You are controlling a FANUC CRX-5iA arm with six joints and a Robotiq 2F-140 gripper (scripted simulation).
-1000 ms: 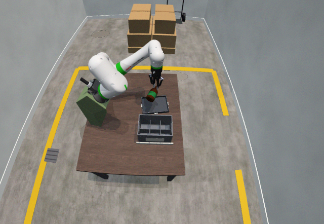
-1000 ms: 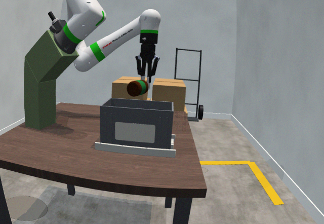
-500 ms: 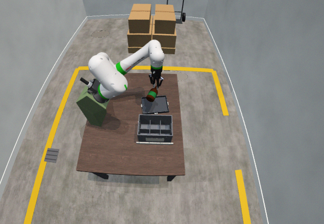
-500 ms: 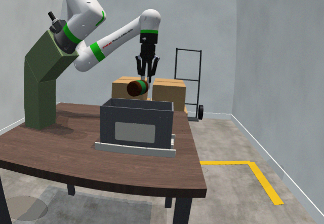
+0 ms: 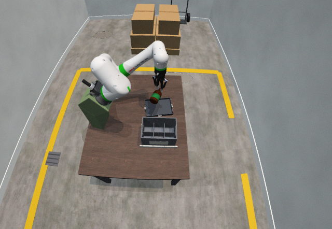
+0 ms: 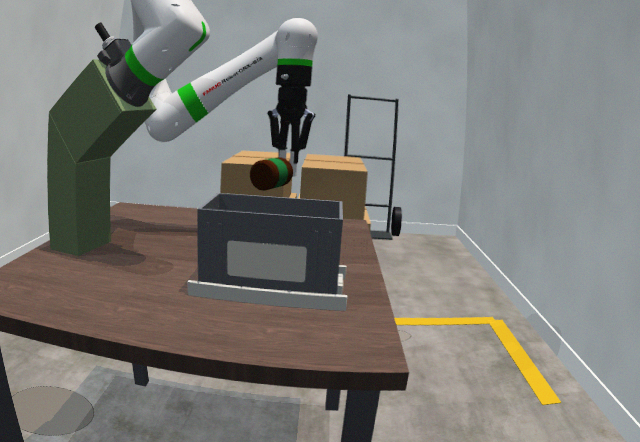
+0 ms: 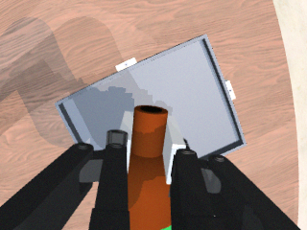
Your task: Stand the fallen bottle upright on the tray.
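The brown bottle lies 50 mm to the right of my hand, 20 mm below it and 20 mm behind it. From my hand the other things lie so: grey tray 210 mm below, 50 mm to the right; dark grey crate 350 mm to the right, 140 mm below, 30 mm ahead.
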